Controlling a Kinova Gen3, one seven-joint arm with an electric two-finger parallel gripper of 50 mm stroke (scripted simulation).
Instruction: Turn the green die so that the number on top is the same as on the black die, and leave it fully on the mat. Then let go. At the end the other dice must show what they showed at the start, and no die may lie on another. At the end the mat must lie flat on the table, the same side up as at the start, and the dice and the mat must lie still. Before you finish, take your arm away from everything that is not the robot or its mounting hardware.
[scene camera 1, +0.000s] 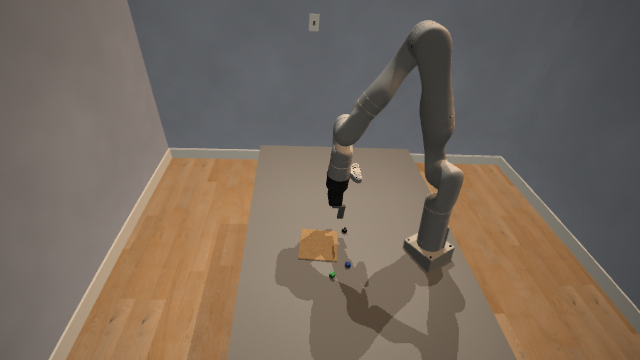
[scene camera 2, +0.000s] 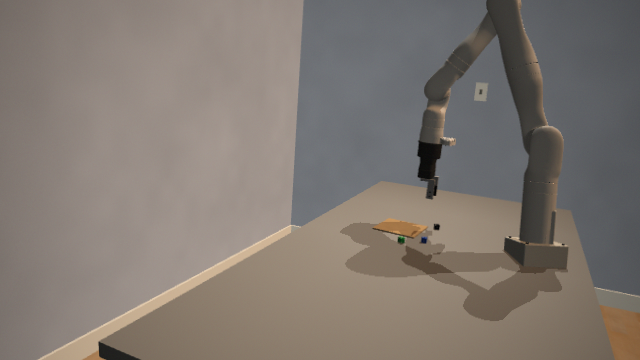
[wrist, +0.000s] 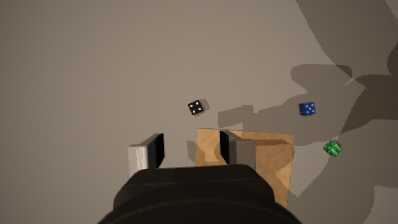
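Observation:
There is a tan mat (scene camera 1: 321, 245) here, and I can see that mat from the wrist too (wrist: 274, 151). As for my own gripper (scene camera 2: 431, 197), it is visible to me again in the wrist view, where I find the gripper (wrist: 192, 143).

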